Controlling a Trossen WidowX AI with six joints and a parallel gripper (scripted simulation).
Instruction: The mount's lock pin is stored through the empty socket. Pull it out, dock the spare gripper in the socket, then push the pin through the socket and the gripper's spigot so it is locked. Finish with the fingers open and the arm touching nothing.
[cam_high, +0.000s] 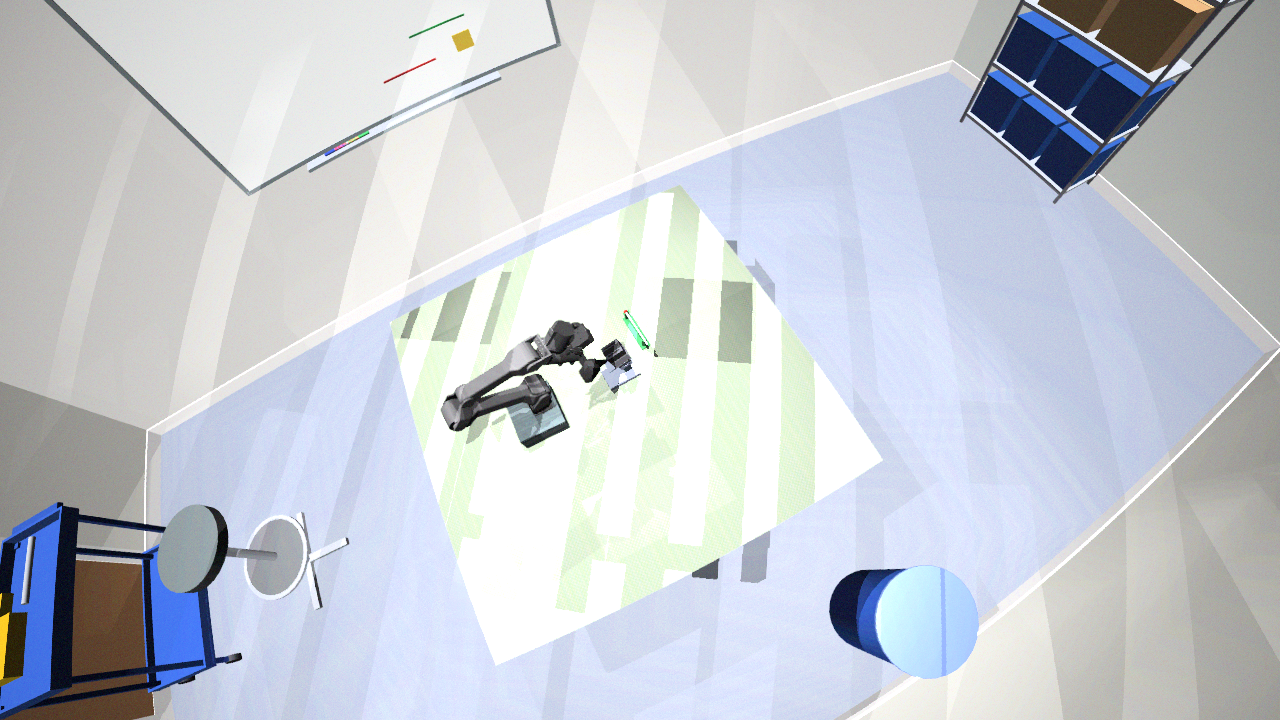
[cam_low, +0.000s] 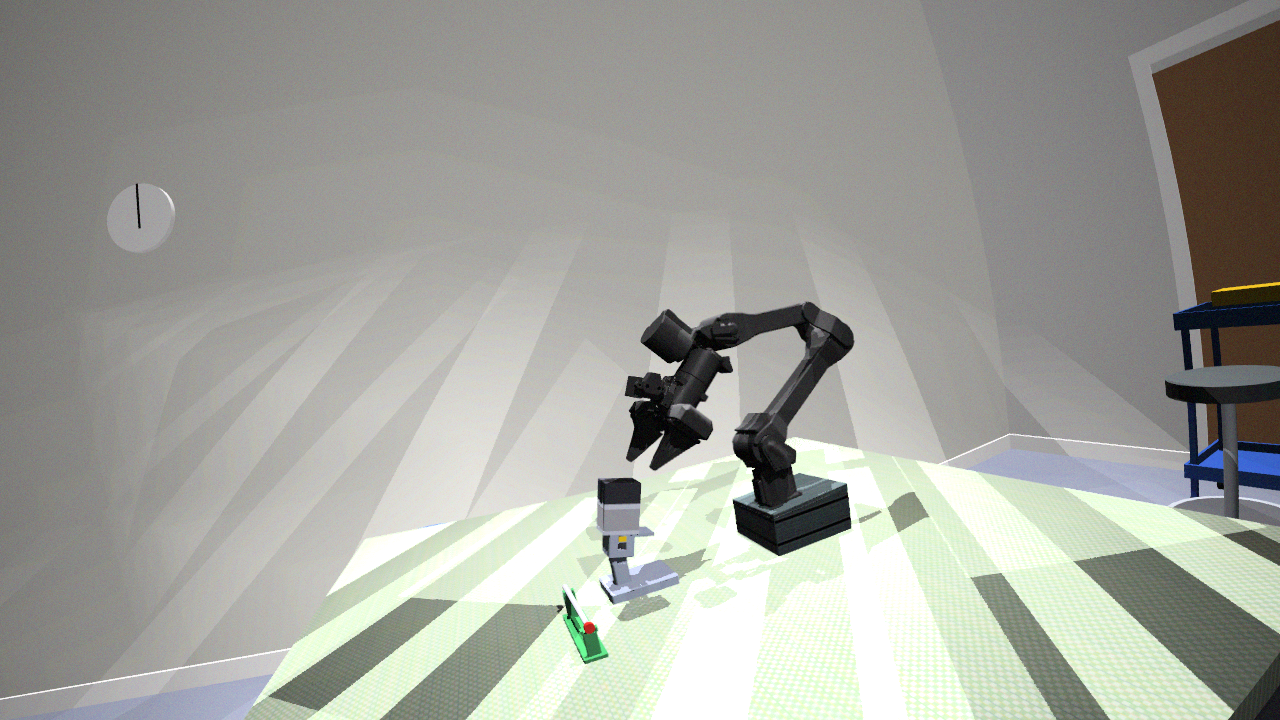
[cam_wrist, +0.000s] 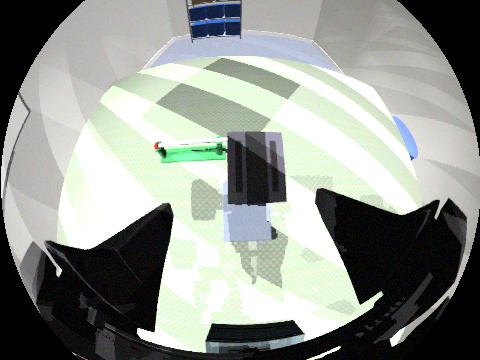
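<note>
My gripper tip is 170 mm above the green rest, 150 mm short of it and 100 mm to the right of it. The rest, counted from my gripper tip: spare gripper (70 mm below, 50 mm ahead, 10 mm to the right); grey mount (150 mm below, 40 mm ahead, 10 mm to the right).
</note>
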